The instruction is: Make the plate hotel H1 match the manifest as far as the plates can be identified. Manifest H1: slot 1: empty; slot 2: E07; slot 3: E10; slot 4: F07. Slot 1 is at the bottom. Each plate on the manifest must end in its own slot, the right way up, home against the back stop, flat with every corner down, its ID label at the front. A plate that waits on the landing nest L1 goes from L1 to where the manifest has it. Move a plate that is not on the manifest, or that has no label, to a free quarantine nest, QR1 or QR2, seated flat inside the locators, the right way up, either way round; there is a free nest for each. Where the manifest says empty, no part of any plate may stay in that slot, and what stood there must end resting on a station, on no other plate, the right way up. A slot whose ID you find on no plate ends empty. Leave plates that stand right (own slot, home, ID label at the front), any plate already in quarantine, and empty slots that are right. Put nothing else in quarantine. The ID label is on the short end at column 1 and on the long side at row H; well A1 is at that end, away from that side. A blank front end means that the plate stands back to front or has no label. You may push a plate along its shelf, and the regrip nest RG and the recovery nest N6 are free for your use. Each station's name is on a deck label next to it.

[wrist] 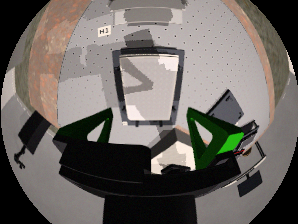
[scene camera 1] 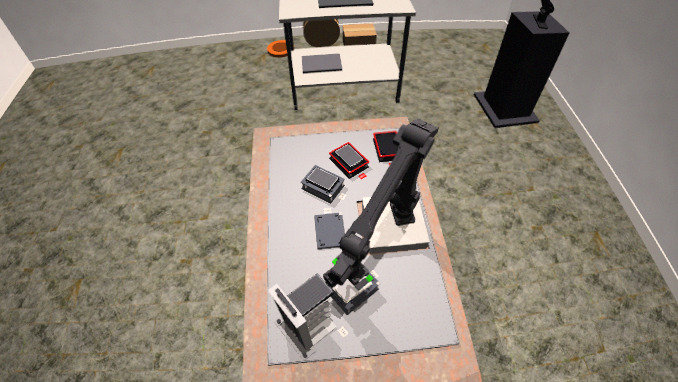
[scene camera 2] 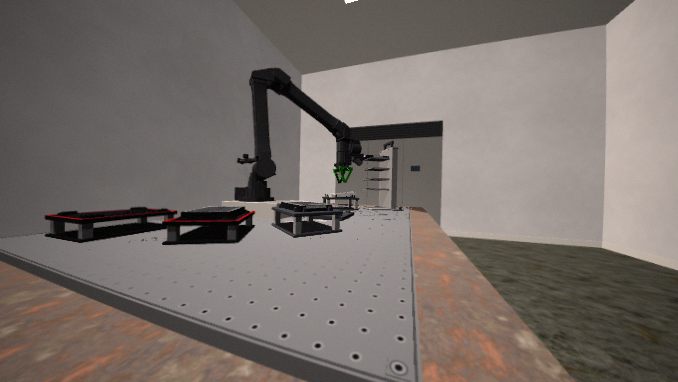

Labels:
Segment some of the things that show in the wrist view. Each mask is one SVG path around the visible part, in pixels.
My gripper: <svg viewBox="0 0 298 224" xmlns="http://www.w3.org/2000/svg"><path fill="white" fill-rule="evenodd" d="M52 140L53 144L62 153L59 161L61 165L59 175L77 187L95 196L105 198L103 224L197 224L195 198L202 197L221 188L241 174L233 149L242 139L244 132L236 125L188 107L186 117L196 170L171 174L151 174L151 149L145 145L109 143L113 122L111 107L59 128ZM195 121L212 134L212 140L207 148L199 134ZM105 121L97 142L88 141L88 134Z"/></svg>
A white plate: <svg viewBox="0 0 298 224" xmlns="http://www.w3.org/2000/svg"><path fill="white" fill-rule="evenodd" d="M120 55L120 69L128 119L170 120L178 68L178 55L162 53Z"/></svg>

